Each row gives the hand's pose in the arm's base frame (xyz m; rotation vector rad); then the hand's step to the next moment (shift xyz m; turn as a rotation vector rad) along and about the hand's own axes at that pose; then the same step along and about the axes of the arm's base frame.
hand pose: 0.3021 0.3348 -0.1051 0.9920 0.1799 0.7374
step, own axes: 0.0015 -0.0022 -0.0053 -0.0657 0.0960 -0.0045
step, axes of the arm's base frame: -0.0002 0.0039 -0.0044 -0.0974 -0.0071 0.0633
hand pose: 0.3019 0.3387 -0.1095 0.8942 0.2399 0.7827
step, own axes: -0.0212 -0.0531 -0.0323 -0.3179 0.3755 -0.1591
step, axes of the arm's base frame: -0.0038 -0.0152 -0.0638 -0.4939 0.0157 0.1523
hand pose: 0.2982 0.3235 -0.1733 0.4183 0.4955 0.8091
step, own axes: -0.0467 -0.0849 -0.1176 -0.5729 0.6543 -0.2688
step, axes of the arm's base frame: -0.0451 -0.0692 -0.1281 -0.8670 0.0114 0.2770
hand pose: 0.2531 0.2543 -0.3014 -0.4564 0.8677 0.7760
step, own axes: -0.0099 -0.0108 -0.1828 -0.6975 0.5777 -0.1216
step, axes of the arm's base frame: -0.0878 -0.1283 -0.0972 -0.7851 0.0047 0.4676
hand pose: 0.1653 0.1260 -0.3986 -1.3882 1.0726 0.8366
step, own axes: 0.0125 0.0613 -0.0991 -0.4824 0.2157 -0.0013
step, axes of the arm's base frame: -0.0628 -0.0966 -0.0215 -0.3626 0.0758 0.3768
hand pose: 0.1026 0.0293 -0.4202 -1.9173 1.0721 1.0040
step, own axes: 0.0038 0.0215 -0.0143 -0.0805 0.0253 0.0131
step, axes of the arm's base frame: -0.0138 -0.0221 -0.0013 -0.0547 0.0283 0.0591
